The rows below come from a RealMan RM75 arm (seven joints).
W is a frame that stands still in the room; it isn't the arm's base.
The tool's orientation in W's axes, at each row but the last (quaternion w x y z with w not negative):
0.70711, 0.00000, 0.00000, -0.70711
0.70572, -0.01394, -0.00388, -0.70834
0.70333, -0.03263, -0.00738, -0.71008
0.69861, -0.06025, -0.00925, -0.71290
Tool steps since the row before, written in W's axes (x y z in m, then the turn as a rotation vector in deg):
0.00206, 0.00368, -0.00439, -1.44, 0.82, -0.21
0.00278, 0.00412, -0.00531, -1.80, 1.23, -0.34
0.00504, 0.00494, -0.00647, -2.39, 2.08, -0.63
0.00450, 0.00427, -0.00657, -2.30, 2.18, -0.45
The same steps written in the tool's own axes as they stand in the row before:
-0.00368, 0.00206, -0.00439, -0.82, -1.44, -0.21
-0.00426, 0.00284, -0.00516, -1.23, -1.80, -0.33
-0.00534, 0.00521, -0.00600, -2.09, -2.39, -0.60
-0.00497, 0.00485, -0.00578, -2.18, -2.31, -0.40

